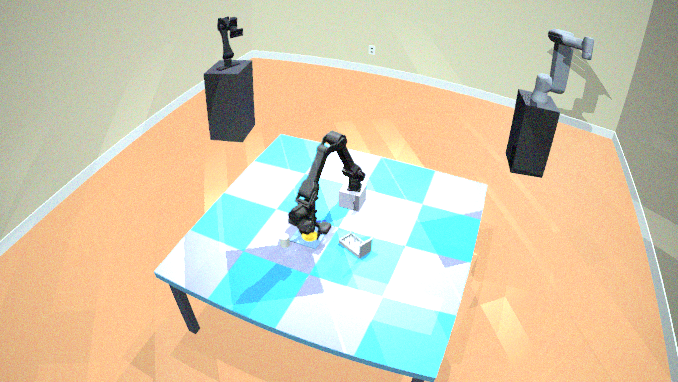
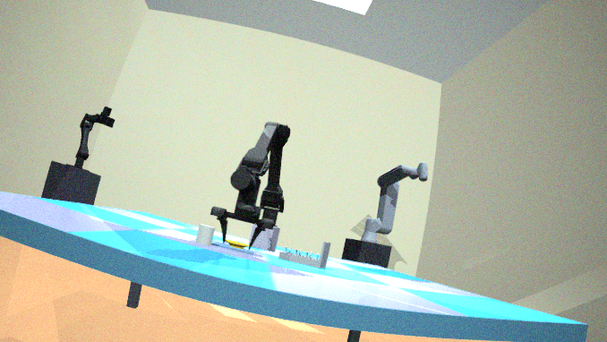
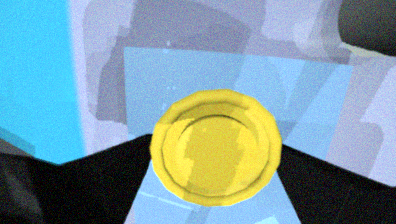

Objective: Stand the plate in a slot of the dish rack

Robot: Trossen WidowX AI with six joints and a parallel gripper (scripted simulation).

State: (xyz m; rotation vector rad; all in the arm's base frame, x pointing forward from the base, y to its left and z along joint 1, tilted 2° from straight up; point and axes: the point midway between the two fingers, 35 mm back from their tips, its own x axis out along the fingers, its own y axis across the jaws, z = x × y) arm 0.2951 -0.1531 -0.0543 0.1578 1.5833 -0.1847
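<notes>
The light blue mat is 2 cm behind my gripper tip and 1 cm to the right of it. Also, from my gripper tip: yellow plate: 1 cm above; then white cup: 6 cm ahead, 10 cm to the right, 2 cm above; then blue spoon: 12 cm behind, 2 cm to the left.
</notes>
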